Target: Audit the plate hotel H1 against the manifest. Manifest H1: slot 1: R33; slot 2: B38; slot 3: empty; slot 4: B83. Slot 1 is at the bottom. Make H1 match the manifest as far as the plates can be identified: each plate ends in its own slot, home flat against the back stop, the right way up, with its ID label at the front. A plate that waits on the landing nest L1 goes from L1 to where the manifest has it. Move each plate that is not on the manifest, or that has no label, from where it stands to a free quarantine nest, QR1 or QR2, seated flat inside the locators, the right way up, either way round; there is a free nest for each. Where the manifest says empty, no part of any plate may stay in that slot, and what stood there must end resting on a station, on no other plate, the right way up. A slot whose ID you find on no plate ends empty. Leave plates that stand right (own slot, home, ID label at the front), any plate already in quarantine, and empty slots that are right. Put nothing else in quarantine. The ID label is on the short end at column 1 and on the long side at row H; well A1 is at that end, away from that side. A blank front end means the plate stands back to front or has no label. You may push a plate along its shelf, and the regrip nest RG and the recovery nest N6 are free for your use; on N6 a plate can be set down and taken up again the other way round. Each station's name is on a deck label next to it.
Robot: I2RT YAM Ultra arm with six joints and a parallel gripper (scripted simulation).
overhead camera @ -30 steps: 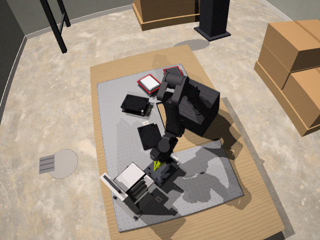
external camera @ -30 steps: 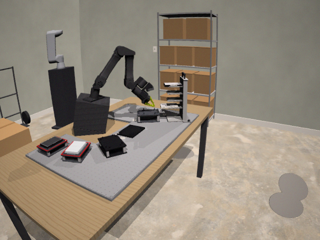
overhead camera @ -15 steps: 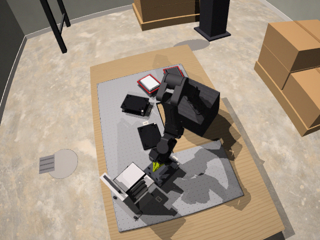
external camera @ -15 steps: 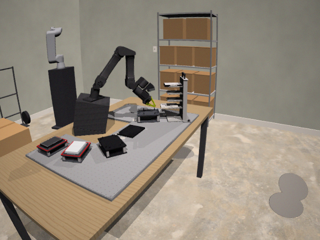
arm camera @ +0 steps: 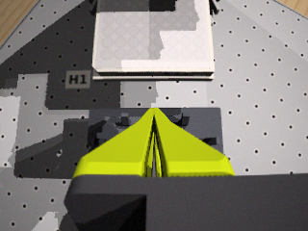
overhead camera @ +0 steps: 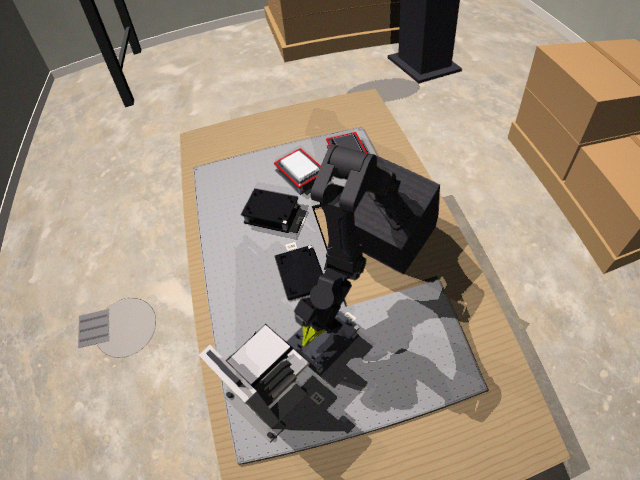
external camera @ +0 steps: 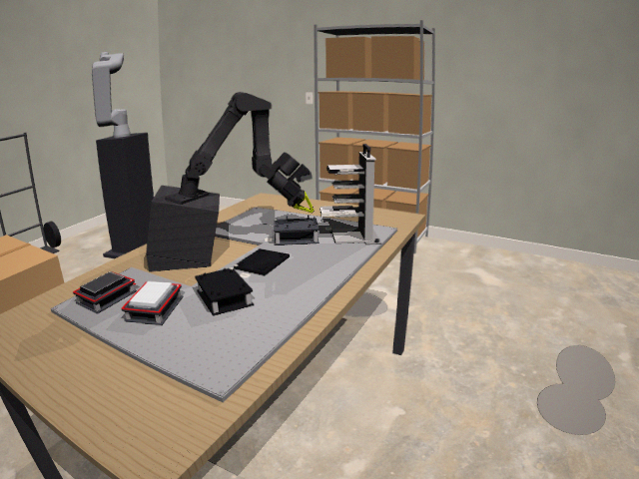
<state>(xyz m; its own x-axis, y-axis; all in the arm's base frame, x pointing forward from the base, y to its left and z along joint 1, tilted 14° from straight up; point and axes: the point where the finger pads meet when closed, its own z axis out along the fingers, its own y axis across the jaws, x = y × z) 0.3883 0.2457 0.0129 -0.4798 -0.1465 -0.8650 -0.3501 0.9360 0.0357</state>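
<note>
Right now my hand is 6 cm past the regrip nest, 2 cm to the left of it and 5 cm above it. The rest, counted from my hand: RG deck label (15 cm behind, 6 cm to the right, 11 cm below); hotel upright post (19 cm ahead, 7 cm to the left, 4 cm above); H1 deck label (3 cm ahead, 12 cm to the left, 11 cm below).
</note>
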